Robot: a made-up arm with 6 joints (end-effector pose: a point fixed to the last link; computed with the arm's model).
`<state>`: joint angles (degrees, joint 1 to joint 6).
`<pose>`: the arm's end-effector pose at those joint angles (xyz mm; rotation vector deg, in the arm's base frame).
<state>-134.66 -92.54 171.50 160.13 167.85 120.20</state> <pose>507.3 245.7 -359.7 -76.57 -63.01 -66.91</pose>
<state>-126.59 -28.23 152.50 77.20 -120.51 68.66</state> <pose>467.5 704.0 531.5 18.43 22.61 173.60</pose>
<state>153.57 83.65 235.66 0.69 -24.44 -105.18</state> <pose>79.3 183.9 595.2 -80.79 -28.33 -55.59</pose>
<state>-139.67 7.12 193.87 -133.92 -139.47 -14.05</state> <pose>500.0 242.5 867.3 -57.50 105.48 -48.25</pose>
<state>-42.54 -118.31 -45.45 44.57 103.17 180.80</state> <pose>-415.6 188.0 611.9 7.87 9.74 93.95</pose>
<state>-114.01 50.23 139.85 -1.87 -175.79 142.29</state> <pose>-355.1 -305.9 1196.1 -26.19 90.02 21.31</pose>
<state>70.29 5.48 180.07 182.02 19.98 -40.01</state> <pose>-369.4 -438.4 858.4 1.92 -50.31 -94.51</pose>
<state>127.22 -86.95 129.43 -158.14 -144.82 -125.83</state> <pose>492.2 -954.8 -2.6 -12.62 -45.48 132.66</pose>
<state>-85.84 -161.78 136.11 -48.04 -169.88 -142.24</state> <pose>-135.0 13.0 -843.8 -21.83 -79.54 31.46</pose>
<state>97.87 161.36 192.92 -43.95 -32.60 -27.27</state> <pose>40.1 761.7 -58.2 44.16 62.84 108.58</pose>
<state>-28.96 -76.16 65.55 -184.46 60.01 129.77</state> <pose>-775.5 657.0 743.3 20.12 -79.81 16.34</pose>
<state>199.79 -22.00 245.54 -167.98 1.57 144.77</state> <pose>318.9 -93.1 169.2 -128.54 1.79 120.71</pose>
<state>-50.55 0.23 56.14 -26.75 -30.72 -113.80</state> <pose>121.7 -428.9 1237.8 114.48 -51.38 11.01</pose>
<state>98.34 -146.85 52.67 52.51 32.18 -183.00</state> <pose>236.4 -773.0 -537.8 -8.28 76.10 -77.61</pose>
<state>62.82 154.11 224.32 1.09 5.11 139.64</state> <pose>375.1 292.8 334.3 -72.49 -77.32 -48.29</pose>
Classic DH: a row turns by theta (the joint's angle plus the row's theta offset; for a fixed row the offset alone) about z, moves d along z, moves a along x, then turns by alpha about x. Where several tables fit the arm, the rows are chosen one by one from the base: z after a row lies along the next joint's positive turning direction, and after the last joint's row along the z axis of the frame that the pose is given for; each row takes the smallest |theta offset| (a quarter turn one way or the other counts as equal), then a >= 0, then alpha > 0; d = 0 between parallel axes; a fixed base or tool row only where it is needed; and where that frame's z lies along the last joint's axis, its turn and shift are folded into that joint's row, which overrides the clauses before.
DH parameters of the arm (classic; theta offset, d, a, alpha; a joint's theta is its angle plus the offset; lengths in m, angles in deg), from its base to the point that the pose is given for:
joint 1: 0 0.26 0 -90
joint 2: -90 0 0.538 180
joint 3: 0 0 0 -90
joint 4: 0 -0.592 0 90
joint 5: 0 0.2 0 -90
joint 6: 90 0 0 90
tool (fixed): -90 0 0 0

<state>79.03 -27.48 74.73 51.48 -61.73 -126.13</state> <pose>22.1 -540.5 1282.8 137.02 8.78 52.44</pose>
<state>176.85 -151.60 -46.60 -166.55 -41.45 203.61</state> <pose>352.9 -214.2 370.6 141.63 -28.10 39.24</pose>
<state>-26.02 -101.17 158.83 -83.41 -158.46 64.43</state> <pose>-752.6 341.8 -392.7 139.26 24.65 103.08</pose>
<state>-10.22 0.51 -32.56 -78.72 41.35 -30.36</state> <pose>380.7 -108.4 310.6 90.20 -28.83 -54.77</pose>
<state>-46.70 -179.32 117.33 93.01 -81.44 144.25</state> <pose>307.8 -311.3 -717.5 39.04 -67.35 -117.58</pose>
